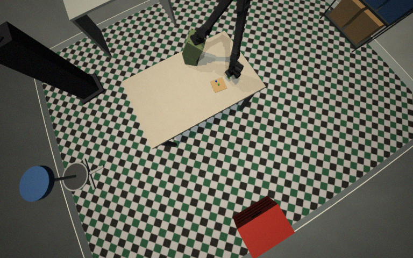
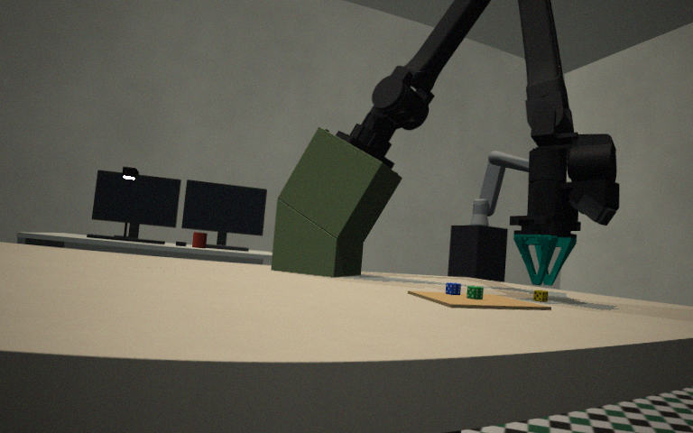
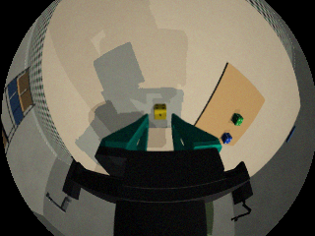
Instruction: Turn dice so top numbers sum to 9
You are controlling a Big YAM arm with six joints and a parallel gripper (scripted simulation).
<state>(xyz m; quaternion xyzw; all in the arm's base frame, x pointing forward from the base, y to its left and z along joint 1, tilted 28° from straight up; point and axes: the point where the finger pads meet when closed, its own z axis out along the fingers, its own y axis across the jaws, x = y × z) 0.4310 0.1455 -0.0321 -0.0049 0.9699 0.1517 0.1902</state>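
My gripper is now 3 cm above the yellow die. Round my hand: blue die: 5 cm behind, 14 cm to the right, 2 cm below; then green die: 14 cm to the right, 2 cm below; then mat: 14 cm to the right, 3 cm below.
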